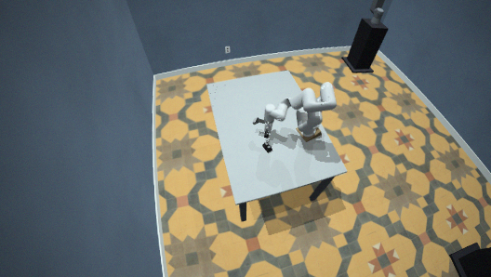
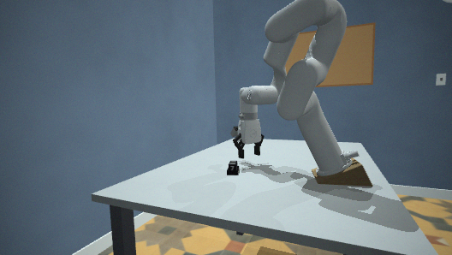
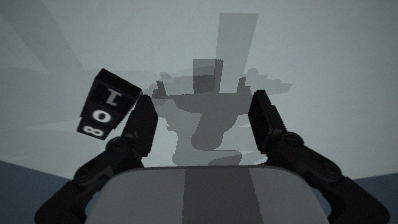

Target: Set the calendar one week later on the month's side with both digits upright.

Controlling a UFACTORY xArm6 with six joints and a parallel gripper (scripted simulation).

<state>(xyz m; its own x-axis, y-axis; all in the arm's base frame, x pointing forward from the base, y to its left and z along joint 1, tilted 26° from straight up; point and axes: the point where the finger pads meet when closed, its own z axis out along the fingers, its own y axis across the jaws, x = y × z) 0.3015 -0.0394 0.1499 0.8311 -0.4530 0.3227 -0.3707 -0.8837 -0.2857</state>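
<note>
Right now the black calendar tray is 2 cm ahead of my hand, 11 cm to the left of it and 4 cm below it.
</note>
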